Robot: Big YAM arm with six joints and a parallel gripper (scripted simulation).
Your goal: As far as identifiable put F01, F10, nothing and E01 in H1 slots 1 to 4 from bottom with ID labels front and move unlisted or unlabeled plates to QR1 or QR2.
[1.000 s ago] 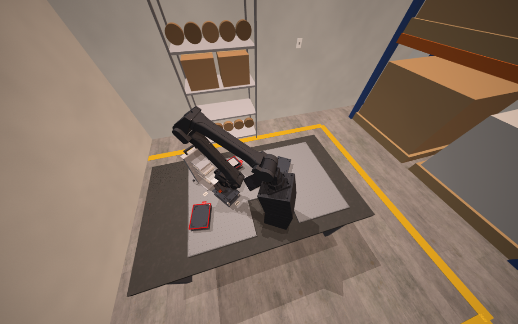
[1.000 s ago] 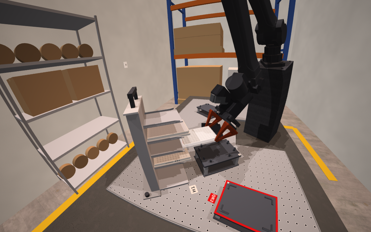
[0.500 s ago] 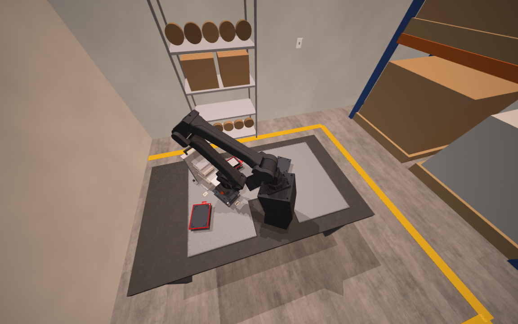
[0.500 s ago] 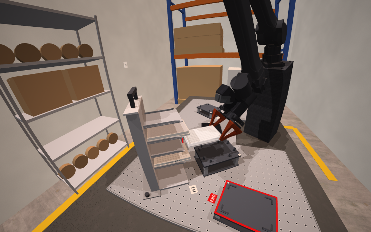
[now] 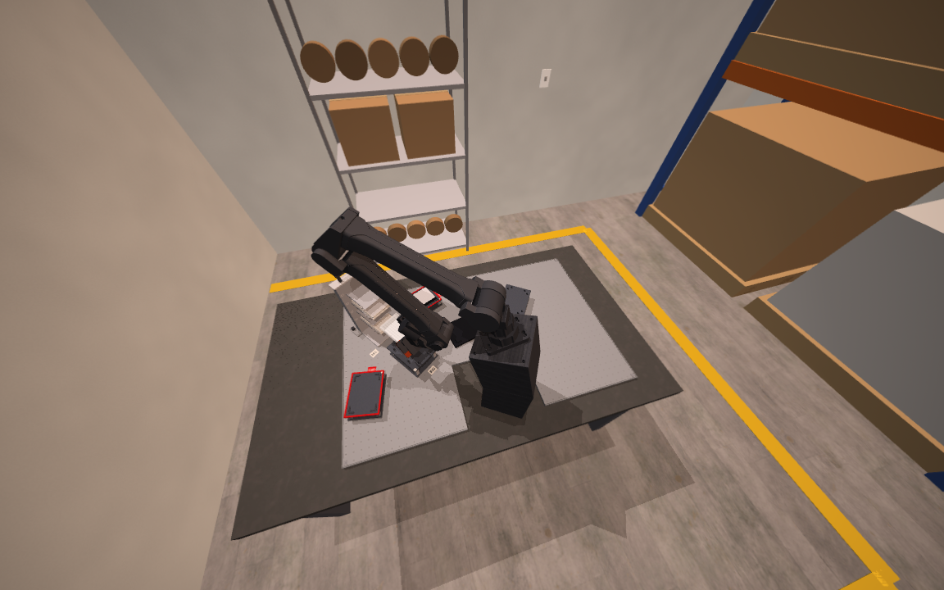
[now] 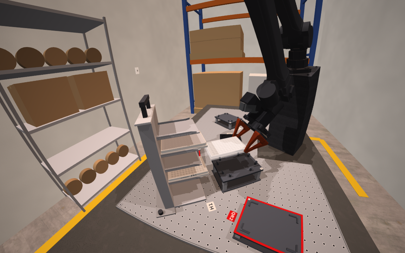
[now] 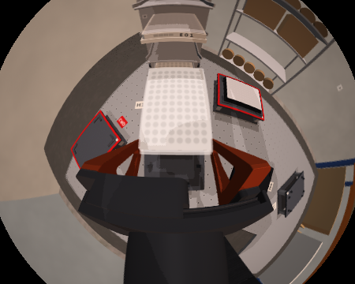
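My gripper is now 100 mm above the dark regrip nest and 10 mm to the right of it. The rest, counted from my hand: H1 deck label: 160 mm to the left, 150 mm below, 60 mm ahead; then quarantine nest QR2: 200 mm to the left, 120 mm below, 120 mm behind; then plate hotel H1: 220 mm ahead, 160 mm to the left.
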